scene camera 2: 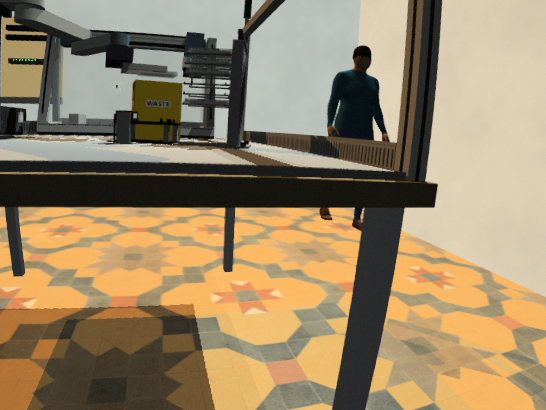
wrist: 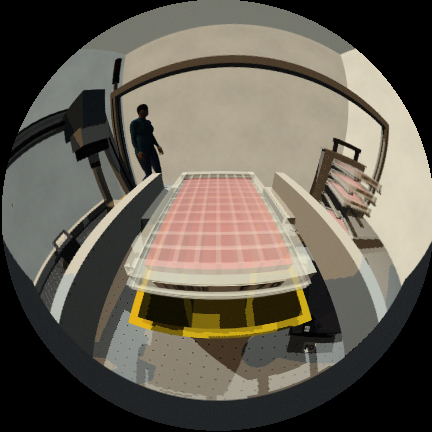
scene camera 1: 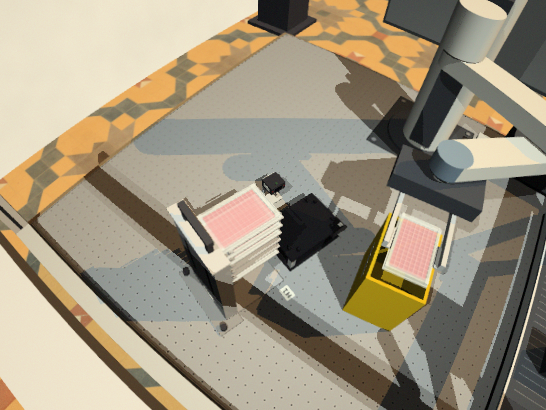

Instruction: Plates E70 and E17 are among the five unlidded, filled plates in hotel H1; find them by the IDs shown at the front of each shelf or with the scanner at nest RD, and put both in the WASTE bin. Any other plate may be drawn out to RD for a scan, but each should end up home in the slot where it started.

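Seen in the pictures: gripper, fingertip midpoint: (scene camera 2: 164, 71) (wrist: 217, 180) (scene camera 1: 412, 256); arm's base, link origin: (scene camera 1: 422, 138).
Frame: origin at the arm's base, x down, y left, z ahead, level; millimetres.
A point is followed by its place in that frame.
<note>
My gripper (scene camera 1: 414, 256) @[z 611, x -257, y 115 mm] (wrist: 217, 180) @[z 611, x -257, y 115 mm] is shut on a clear, unlidded plate with pink wells (scene camera 1: 414, 245) @[z 586, x -252, y 109 mm] (wrist: 220, 225) @[z 561, x -251, y 105 mm]. It holds the plate level over the open top of the yellow WASTE bin (scene camera 1: 382, 302) @[z 667, x -145, y 121 mm] (scene camera 2: 157, 122) (wrist: 207, 333) @[z 510, x -213, y 104 mm]. The held plate's ID is not readable. Hotel H1 (scene camera 1: 228, 295) @[z 838, x -159, y -126 mm] (scene camera 2: 237, 95) @[z 807, x -151, y -263 mm] stands left of the bin in scene camera 1, with several stacked plates; the top one (scene camera 1: 241, 218) @[z 746, x -280, y -164 mm] shows pink wells. Their IDs are not readable. The black nest RD (scene camera 1: 311, 225) @[z 563, x -73, y -104 mm] stands between hotel and bin, with no plate on it.
A small black scanner (scene camera 1: 273, 183) @[z 533, x -96, y -242 mm] stands at the nest's back corner, near the hotel plates. The arm's column (scene camera 1: 435, 105) @[z 77, x -193, y -6 mm] rises behind the bin. A person (scene camera 2: 354, 102) (wrist: 144, 135) stands beyond the table edge. The H1 label (scene camera 1: 286, 292) @[z 718, x -13, y -64 mm] lies in front of the hotel.
</note>
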